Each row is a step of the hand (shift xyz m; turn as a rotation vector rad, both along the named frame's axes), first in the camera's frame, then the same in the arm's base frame.
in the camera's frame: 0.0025 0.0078 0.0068 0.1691 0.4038 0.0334
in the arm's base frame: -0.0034 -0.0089 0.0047 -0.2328 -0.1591 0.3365
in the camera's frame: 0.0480 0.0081 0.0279 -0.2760 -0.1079 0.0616
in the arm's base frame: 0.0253 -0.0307 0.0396 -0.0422 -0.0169 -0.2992
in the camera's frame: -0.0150 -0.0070 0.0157 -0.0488 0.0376 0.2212
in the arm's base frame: 0.0016 -0.0123 -0.0191 -0.0034 -0.2205 -0.0641
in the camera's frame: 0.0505 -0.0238 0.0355 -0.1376 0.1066 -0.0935
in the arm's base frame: 0.0545 -0.0284 0.0246 -0.1817 0.0617 -0.0471
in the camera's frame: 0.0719 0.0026 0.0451 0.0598 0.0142 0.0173
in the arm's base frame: 0.0465 -0.0462 0.0540 0.0240 -0.0228 0.0546
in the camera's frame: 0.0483 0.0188 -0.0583 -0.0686 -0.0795 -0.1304
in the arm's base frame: -0.0039 0.0483 0.0612 -0.0023 0.1505 -0.0733
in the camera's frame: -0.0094 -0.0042 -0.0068 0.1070 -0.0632 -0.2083
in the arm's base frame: -0.0031 0.0081 -0.0088 0.0580 0.2139 0.0985
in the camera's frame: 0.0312 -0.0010 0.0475 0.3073 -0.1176 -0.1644
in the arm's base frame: 0.0286 -0.0460 0.0172 0.2182 0.1817 0.2338
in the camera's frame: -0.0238 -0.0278 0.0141 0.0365 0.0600 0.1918
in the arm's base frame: 0.0136 -0.0043 -0.0366 0.0161 -0.2021 0.0250
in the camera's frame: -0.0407 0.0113 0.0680 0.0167 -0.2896 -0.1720
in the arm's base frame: -0.0144 -0.0668 -0.0417 0.2041 0.2505 -0.0965
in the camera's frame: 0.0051 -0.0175 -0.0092 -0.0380 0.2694 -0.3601
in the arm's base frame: 0.0148 0.0139 -0.0026 -0.3260 0.2634 0.1674
